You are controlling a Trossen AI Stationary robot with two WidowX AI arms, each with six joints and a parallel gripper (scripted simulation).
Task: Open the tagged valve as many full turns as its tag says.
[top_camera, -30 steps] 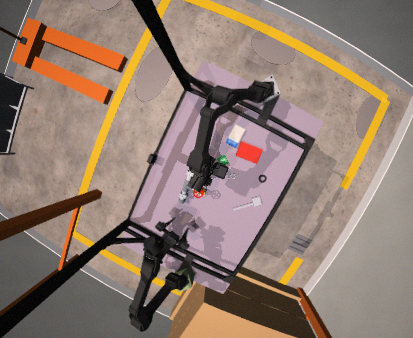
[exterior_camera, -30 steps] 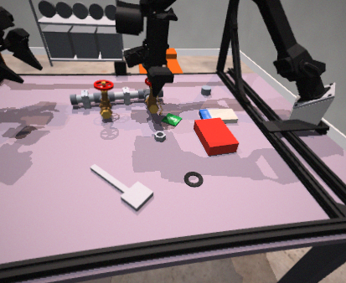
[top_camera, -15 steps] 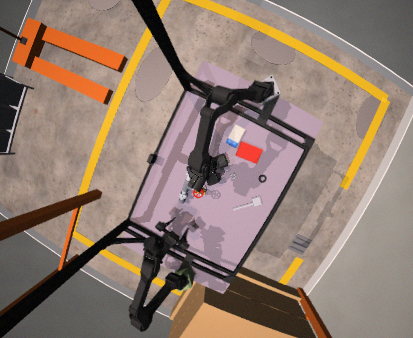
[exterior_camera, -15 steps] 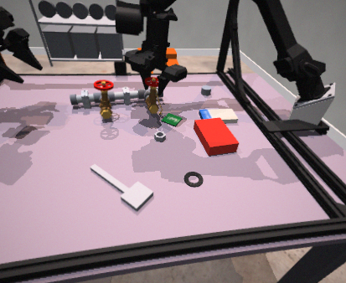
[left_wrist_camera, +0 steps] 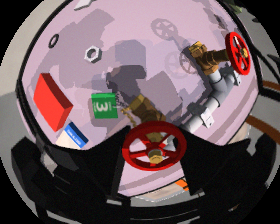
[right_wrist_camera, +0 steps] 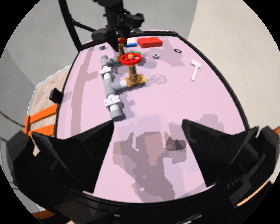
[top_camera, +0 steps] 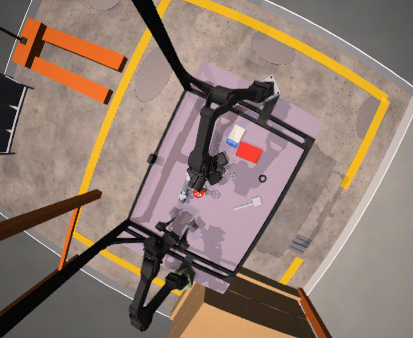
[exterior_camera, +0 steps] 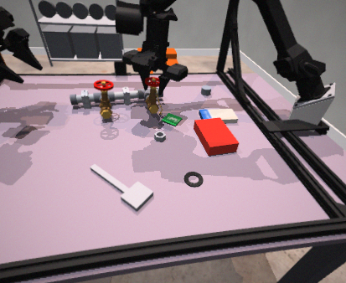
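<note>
Right now my left hand is 10 cm above the green tag, 6 cm short of it and 4 cm to the right of it. The rest, counted from my left hand: red block: 17 cm ahead, 14 cm to the left, 9 cm below; grey nut: 15 cm ahead, 9 cm below, 1 cm to the right; flat grey wrench: 30 cm ahead, 12 cm to the right, 10 cm below.
</note>
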